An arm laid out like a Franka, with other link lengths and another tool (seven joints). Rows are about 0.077 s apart.
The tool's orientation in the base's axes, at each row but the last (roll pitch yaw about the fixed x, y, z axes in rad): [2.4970 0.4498 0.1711]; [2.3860 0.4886 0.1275]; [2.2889 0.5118 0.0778]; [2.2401 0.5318 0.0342]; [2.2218 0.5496 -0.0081]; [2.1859 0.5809 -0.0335]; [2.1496 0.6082 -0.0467]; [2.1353 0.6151 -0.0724]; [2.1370 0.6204 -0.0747]
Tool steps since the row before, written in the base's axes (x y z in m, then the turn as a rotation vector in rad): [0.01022 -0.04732 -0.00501 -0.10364 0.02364 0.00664]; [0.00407 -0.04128 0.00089 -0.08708 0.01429 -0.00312]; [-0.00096 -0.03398 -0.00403 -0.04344 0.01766 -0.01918]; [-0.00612 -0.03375 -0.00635 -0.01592 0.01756 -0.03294]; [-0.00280 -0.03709 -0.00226 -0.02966 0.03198 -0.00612]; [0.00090 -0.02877 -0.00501 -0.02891 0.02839 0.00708]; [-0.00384 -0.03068 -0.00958 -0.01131 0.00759 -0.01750]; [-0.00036 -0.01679 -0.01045 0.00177 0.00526 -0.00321]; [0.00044 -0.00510 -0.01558 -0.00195 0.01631 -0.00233]
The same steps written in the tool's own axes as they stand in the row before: [0.00399 0.03648 0.03197 -0.09123 -0.05476 0.00471]; [-0.00149 0.03033 0.02827 -0.07320 -0.04748 0.01358]; [-0.00116 0.01827 0.02893 -0.02717 -0.04186 0.00871]; [-0.00305 0.01361 0.03197 0.00351 -0.03958 0.00824]; [-0.00095 0.01992 0.03148 -0.02232 -0.03582 -0.01261]; [0.00431 0.01399 0.02529 -0.02883 -0.02436 -0.01635]; [0.00350 0.00913 0.03086 0.00044 -0.02145 0.00559]; [0.00673 0.00218 0.01847 0.00298 -0.00441 -0.00357]; [0.00972 -0.00759 0.01081 -0.00122 -0.01180 -0.01160]
